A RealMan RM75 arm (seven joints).
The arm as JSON. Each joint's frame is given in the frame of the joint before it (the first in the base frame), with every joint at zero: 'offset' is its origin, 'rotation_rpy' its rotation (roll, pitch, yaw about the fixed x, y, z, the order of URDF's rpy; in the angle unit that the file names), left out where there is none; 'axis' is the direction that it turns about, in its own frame. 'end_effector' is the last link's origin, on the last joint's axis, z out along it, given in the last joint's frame.
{
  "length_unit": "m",
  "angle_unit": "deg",
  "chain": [
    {
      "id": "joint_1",
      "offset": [
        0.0,
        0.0,
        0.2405
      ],
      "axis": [
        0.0,
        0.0,
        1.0
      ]
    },
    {
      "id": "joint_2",
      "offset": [
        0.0,
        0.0,
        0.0
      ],
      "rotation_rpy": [
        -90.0,
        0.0,
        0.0
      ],
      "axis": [
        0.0,
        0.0,
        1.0
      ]
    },
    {
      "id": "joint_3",
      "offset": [
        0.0,
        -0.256,
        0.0
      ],
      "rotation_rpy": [
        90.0,
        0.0,
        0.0
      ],
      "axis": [
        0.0,
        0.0,
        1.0
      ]
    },
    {
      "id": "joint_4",
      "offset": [
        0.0,
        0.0,
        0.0
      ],
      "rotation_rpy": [
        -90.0,
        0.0,
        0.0
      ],
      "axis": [
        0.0,
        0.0,
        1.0
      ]
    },
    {
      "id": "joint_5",
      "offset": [
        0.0,
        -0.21,
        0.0
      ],
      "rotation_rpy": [
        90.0,
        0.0,
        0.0
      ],
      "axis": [
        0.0,
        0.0,
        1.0
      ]
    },
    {
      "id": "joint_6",
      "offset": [
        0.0,
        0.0,
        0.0
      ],
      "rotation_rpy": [
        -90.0,
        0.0,
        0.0
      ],
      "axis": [
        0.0,
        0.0,
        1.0
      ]
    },
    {
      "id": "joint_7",
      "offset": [
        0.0,
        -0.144,
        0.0
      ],
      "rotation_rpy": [
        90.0,
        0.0,
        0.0
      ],
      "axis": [
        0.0,
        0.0,
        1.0
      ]
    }
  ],
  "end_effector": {
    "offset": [
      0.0,
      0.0,
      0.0
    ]
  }
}
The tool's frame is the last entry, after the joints.
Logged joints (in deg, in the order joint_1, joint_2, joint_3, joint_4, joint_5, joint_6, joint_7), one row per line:
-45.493 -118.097 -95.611 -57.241 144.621 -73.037 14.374
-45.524 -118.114 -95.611 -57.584 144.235 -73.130 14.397
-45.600 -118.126 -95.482 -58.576 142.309 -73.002 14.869
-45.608 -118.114 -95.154 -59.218 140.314 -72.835 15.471
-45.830 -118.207 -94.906 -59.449 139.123 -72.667 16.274
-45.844 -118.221 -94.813 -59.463 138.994 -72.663 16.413
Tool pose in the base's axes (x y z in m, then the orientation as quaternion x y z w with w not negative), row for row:
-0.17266 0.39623 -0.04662 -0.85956 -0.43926 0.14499 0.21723
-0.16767 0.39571 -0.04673 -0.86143 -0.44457 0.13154 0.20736
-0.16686 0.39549 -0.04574 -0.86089 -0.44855 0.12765 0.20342
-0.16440 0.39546 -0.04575 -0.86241 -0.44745 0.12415 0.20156
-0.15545 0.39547 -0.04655 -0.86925 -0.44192 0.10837 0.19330
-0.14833 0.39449 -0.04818 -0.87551 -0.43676 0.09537 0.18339
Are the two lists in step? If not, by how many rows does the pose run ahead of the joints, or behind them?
The pose runs 2 rows behind the joints: the pose in row i belongs to the joints in row i - 2.
